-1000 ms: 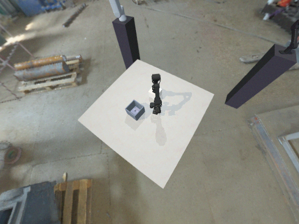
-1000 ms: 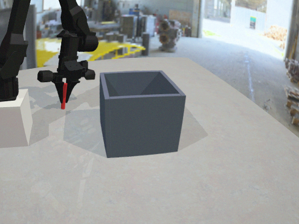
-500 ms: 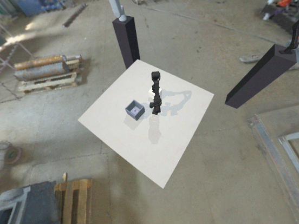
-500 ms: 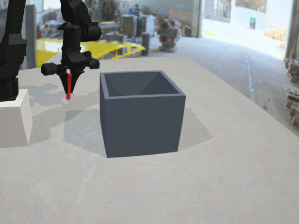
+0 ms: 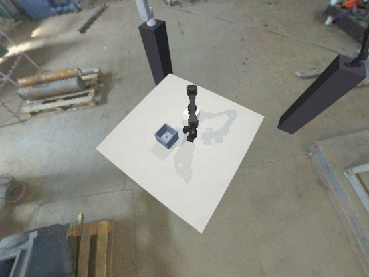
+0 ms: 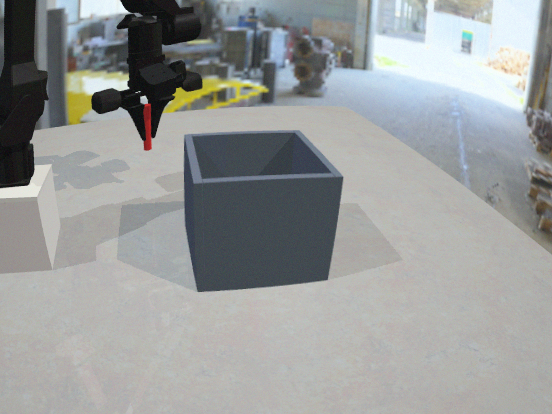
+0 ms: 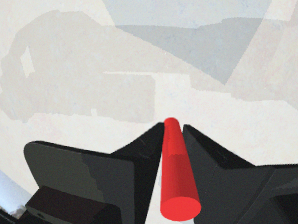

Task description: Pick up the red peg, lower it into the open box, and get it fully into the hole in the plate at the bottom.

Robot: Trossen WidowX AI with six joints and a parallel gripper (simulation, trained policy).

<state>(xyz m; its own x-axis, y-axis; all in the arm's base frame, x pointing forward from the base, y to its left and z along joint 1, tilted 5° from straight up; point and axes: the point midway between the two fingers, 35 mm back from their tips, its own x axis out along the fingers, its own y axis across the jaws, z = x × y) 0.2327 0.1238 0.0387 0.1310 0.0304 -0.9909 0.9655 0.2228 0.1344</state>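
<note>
Right now the pale plate is 100 mm ahead of my gripper tip, 220 mm to the right of it and 50 mm below it. From my gripper tip the other things lie so: red peg: 20 mm above.
</note>
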